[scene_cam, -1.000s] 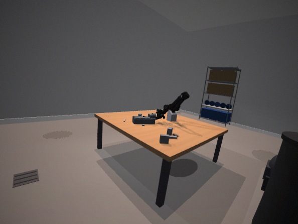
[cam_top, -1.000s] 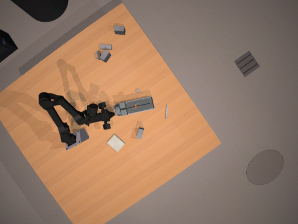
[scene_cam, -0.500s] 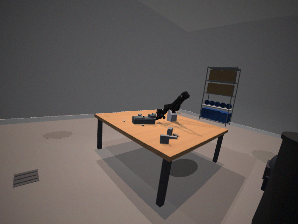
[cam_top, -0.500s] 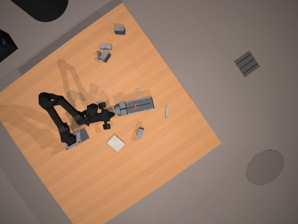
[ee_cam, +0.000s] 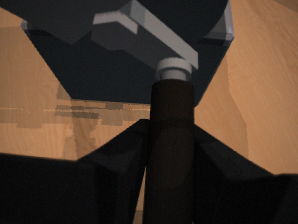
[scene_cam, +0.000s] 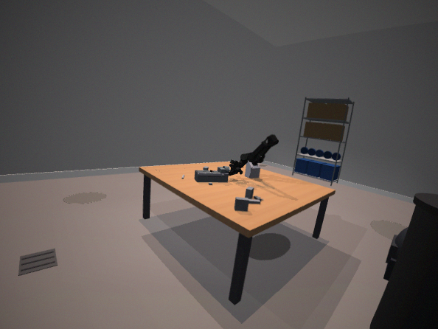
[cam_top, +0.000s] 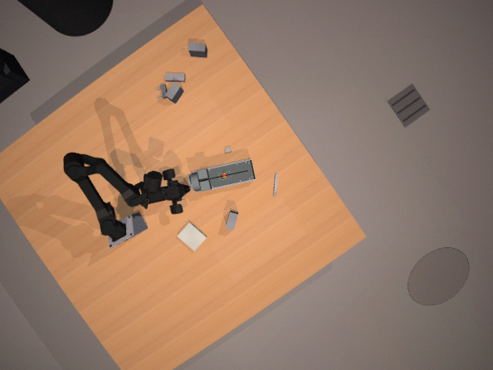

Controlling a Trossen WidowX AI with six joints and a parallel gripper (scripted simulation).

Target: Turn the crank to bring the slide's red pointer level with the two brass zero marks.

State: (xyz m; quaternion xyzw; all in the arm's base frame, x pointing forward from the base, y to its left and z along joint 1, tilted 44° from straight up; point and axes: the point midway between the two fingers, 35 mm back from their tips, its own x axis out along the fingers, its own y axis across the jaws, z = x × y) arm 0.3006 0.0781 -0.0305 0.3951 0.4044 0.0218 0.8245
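Now: gripper tip 30 mm below the dark crank handle and 20 mm past it. From my gripper tip the other things lie so: red pointer: 160 mm ahead, 40 mm above, 30 mm to the right; then white square plate: 190 mm to the right, 100 mm behind, 30 mm below; then small grey cube: 230 mm ahead, 70 mm to the left, 30 mm below.
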